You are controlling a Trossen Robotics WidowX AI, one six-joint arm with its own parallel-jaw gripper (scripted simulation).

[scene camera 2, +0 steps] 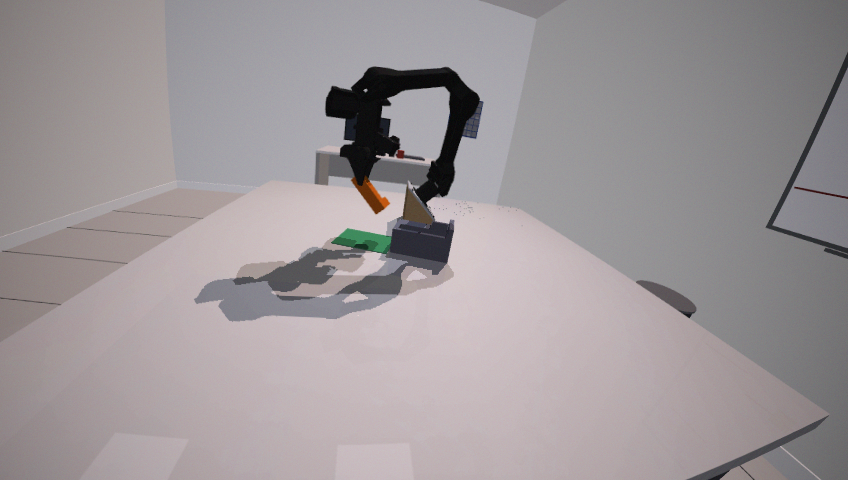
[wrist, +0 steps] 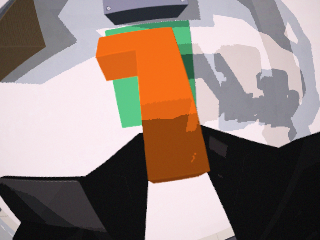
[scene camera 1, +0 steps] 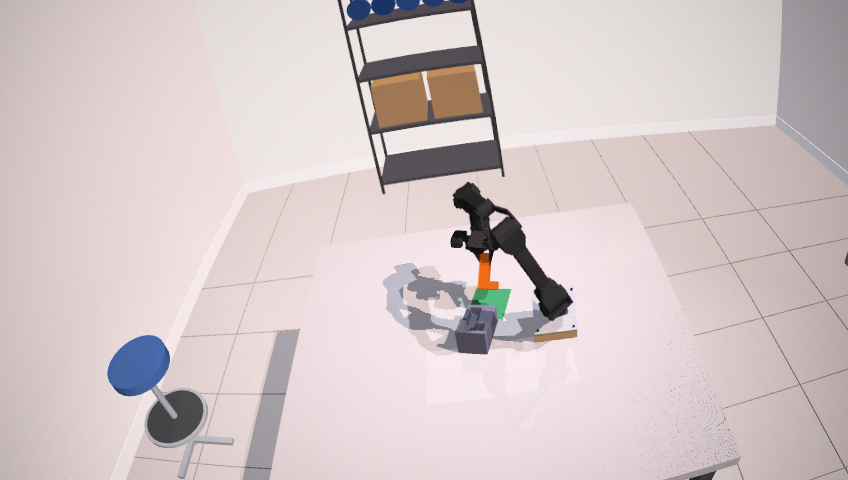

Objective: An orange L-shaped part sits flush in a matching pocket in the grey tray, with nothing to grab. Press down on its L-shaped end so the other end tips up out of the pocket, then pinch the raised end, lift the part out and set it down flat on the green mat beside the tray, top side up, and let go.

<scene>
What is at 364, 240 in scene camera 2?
A green mat.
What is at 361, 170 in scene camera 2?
My gripper.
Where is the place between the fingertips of my gripper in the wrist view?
170, 136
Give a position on a green mat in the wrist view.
180, 27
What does my gripper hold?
An orange L-shaped part.
</scene>
